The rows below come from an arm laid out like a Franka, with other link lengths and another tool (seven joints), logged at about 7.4 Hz.
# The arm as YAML. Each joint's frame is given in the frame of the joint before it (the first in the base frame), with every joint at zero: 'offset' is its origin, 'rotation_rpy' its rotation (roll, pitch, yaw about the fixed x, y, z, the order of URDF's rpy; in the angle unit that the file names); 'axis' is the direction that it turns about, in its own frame. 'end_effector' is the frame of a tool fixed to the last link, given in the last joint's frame.
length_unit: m
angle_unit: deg
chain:
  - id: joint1
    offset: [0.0, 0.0, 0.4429]
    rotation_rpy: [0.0, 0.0, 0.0]
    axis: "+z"
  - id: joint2
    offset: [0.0, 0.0, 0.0]
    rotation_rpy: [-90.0, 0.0, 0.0]
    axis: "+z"
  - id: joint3
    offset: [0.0, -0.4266, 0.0]
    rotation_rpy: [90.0, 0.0, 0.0]
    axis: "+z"
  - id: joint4
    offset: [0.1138, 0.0, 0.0]
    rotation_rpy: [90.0, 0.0, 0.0]
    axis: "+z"
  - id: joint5
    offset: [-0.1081, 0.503, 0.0]
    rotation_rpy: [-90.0, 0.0, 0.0]
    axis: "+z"
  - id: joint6
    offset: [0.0, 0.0, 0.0]
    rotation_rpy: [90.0, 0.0, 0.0]
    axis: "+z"
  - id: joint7
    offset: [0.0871, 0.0, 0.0]
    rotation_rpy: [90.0, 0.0, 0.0]
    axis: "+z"
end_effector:
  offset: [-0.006, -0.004, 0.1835]
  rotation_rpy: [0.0, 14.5, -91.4]
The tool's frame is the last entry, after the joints.
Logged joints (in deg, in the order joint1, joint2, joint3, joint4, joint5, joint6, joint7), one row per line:
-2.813, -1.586, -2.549, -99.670, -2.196, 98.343, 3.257
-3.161, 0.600, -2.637, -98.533, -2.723, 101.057, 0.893
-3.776, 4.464, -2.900, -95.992, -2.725, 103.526, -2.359
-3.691, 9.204, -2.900, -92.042, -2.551, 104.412, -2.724
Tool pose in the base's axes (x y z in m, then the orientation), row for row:
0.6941, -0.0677, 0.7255, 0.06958, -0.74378, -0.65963, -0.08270
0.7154, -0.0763, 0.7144, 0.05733, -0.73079, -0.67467, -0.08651
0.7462, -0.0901, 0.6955, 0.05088, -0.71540, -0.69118, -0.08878
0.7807, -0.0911, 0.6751, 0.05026, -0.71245, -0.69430, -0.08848
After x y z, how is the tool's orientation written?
As a quaternion, w x y z.
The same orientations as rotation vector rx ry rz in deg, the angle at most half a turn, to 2 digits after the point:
-128.26, -113.75, -14.26
-126.95, -117.20, -15.03
-124.76, -120.54, -15.48
-124.29, -121.13, -15.44

